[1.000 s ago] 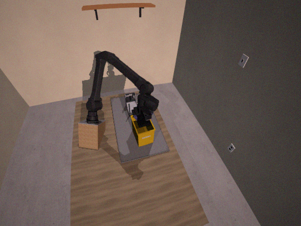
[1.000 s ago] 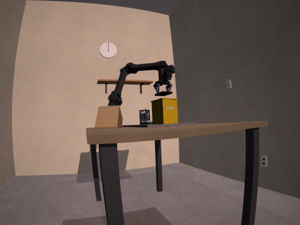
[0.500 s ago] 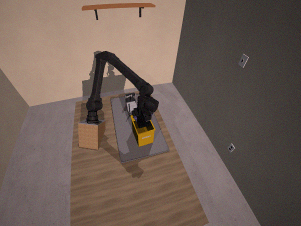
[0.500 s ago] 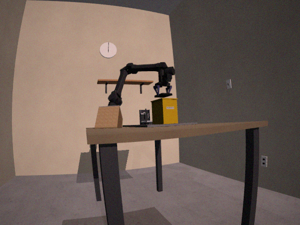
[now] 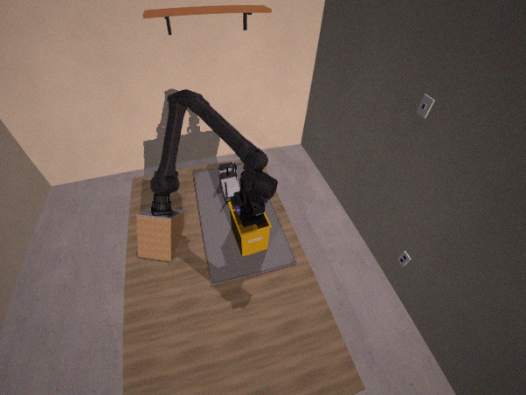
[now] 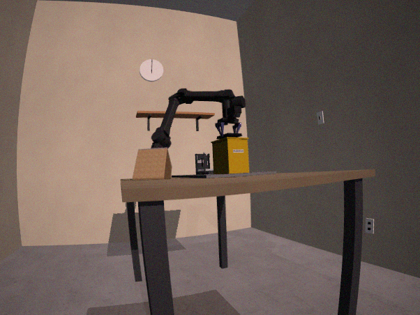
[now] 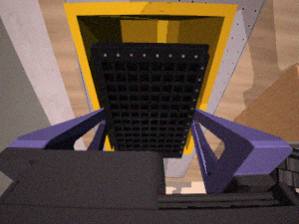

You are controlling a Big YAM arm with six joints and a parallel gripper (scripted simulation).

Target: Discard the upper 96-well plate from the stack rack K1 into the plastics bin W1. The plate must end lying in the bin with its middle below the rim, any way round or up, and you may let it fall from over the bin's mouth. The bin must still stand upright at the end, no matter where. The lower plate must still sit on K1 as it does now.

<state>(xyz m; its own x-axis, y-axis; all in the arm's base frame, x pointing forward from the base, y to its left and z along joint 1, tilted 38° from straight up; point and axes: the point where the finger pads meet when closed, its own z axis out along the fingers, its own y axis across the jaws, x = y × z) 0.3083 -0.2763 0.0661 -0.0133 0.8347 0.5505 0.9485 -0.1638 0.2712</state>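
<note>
The black 96-well plate is right at my hand. The rest, counted from my hand: yellow plastics bin W1: 110 mm below.
</note>
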